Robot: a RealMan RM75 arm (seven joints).
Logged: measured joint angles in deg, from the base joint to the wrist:
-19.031 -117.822 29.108 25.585 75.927 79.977 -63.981
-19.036 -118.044 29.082 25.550 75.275 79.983 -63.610
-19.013 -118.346 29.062 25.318 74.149 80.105 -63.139
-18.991 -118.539 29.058 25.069 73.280 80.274 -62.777
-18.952 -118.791 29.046 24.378 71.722 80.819 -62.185
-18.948 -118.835 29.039 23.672 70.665 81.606 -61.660
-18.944 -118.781 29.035 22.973 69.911 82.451 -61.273
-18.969 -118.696 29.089 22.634 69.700 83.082 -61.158
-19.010 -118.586 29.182 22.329 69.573 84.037 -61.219
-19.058 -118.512 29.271 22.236 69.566 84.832 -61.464
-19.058 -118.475 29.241 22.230 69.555 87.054 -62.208
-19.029 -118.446 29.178 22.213 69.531 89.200 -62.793
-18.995 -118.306 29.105 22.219 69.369 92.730 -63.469
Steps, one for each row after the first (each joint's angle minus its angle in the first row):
-0.005 -0.222 -0.026 -0.035 -0.652 0.006 0.371
0.018 -0.524 -0.046 -0.267 -1.778 0.128 0.842
0.040 -0.717 -0.050 -0.516 -2.647 0.297 1.204
0.079 -0.969 -0.062 -1.207 -4.205 0.842 1.796
0.083 -1.013 -0.069 -1.913 -5.262 1.629 2.321
0.087 -0.959 -0.073 -2.612 -6.016 2.474 2.708
0.062 -0.874 -0.019 -2.951 -6.227 3.105 2.823
0.021 -0.764 0.074 -3.256 -6.354 4.060 2.762
-0.027 -0.690 0.163 -3.349 -6.361 4.855 2.517
-0.027 -0.653 0.133 -3.355 -6.372 7.077 1.773
0.002 -0.624 0.070 -3.372 -6.396 9.223 1.188
0.036 -0.484 -0.003 -3.366 -6.558 12.753 0.512

